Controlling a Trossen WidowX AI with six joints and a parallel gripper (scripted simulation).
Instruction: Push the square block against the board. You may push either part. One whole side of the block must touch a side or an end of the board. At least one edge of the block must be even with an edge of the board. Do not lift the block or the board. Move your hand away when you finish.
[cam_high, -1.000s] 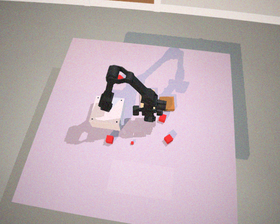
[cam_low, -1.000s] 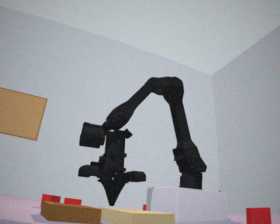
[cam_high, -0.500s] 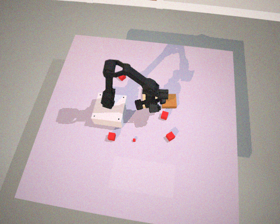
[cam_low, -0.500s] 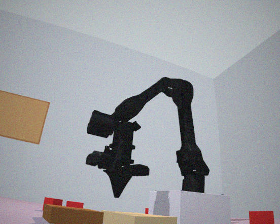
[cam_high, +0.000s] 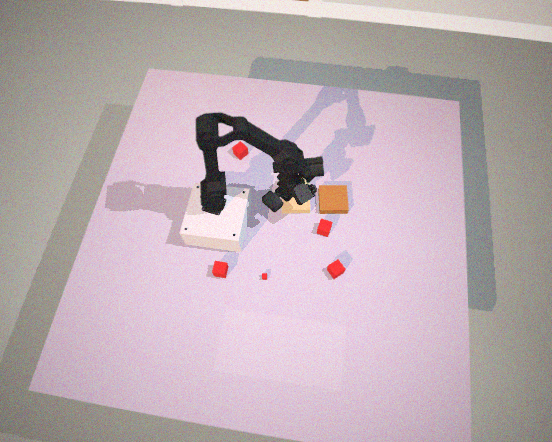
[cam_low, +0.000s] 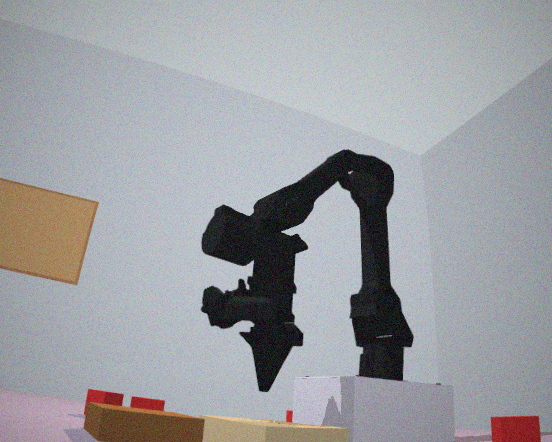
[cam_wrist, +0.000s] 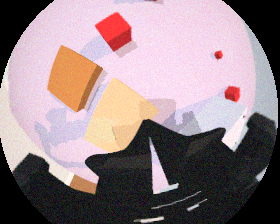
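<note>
Now: gripper tip 6 cm to the right of the cream board and 5 cm above it. Round my gripper tip: orange block 14 cm ahead, 8 cm to the left, 5 cm below.
</note>
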